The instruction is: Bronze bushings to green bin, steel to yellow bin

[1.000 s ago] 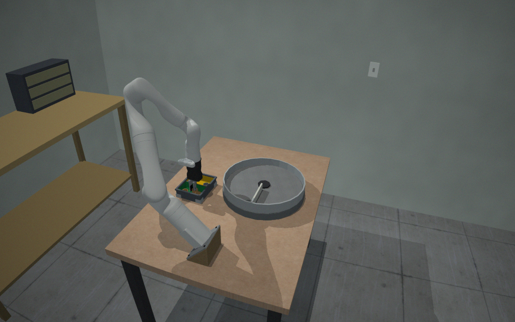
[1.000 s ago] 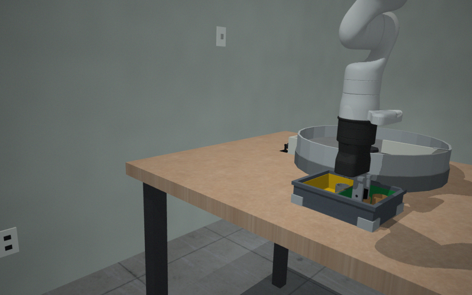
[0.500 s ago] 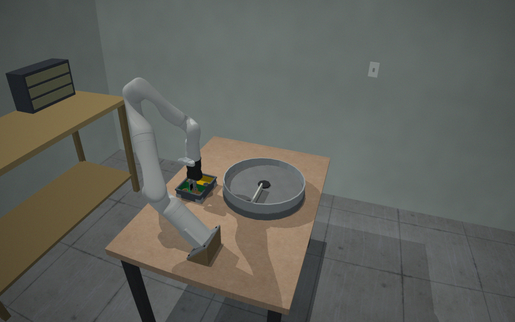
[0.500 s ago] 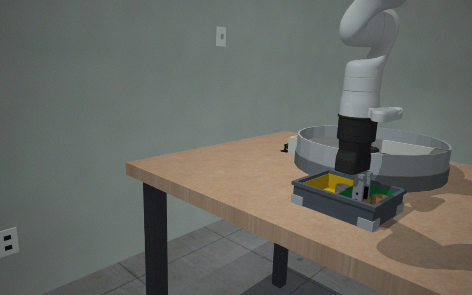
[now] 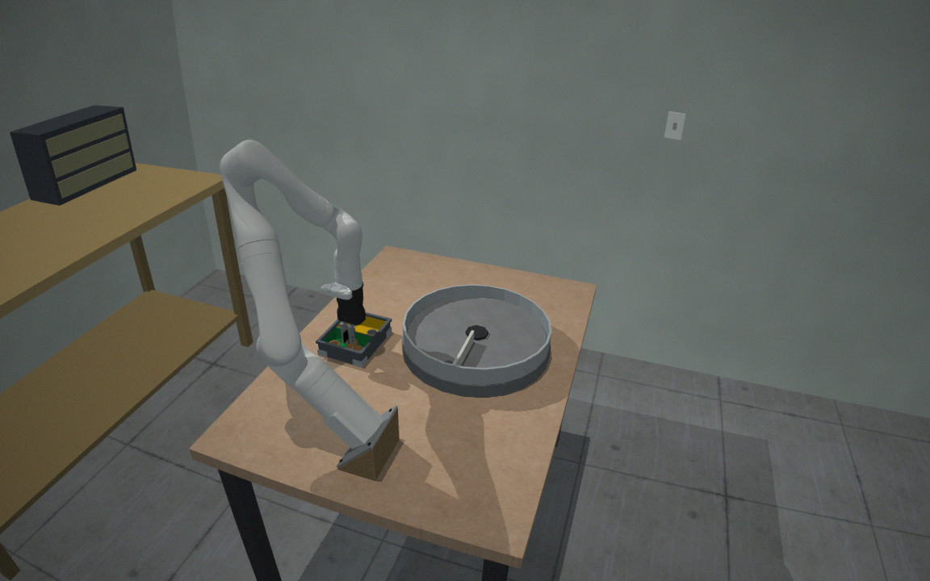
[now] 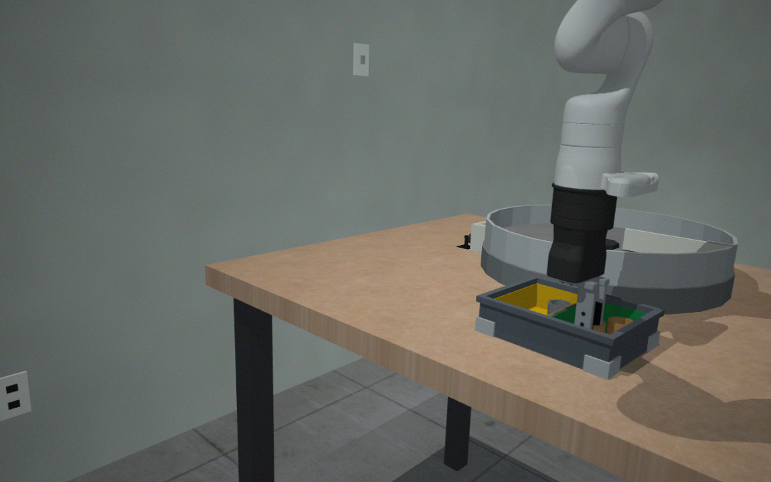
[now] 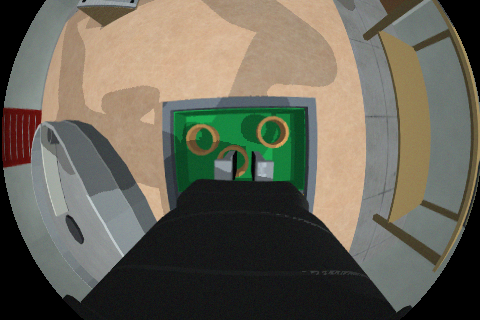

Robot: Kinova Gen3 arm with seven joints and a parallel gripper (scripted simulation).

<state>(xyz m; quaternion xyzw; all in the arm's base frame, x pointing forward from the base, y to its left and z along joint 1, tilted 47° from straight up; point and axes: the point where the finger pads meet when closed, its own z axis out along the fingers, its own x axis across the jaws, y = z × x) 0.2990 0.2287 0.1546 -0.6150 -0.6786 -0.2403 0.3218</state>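
The bin tray is 3 cm ahead of my hand and 2 cm below it. Round my hand: grey turntable: 32 cm to the right, 18 cm ahead, 1 cm above.
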